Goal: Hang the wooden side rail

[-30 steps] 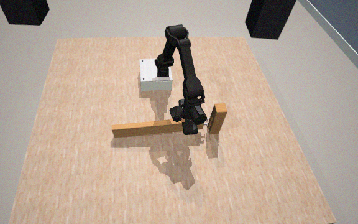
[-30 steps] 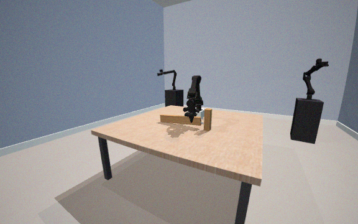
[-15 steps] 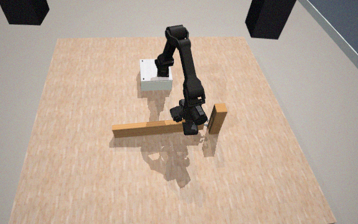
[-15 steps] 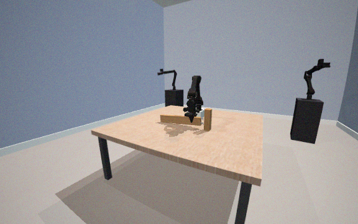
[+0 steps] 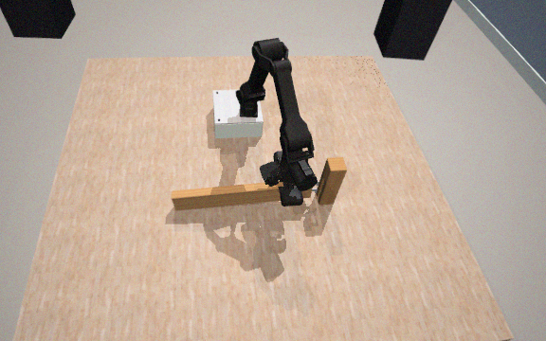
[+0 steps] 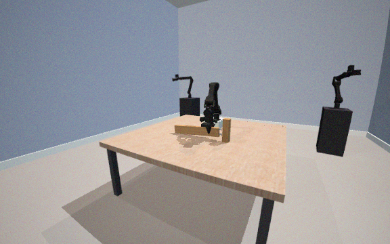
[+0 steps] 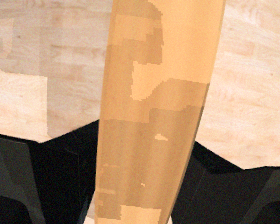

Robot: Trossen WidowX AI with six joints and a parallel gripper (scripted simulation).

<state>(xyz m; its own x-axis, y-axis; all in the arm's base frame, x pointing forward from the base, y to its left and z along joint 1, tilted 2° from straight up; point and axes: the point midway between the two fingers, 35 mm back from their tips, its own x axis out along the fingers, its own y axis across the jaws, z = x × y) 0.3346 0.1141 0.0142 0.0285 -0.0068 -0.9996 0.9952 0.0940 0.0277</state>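
The headboard post lies 1 cm behind my gripper tip, 14 cm to the left of it and 4 cm above it.
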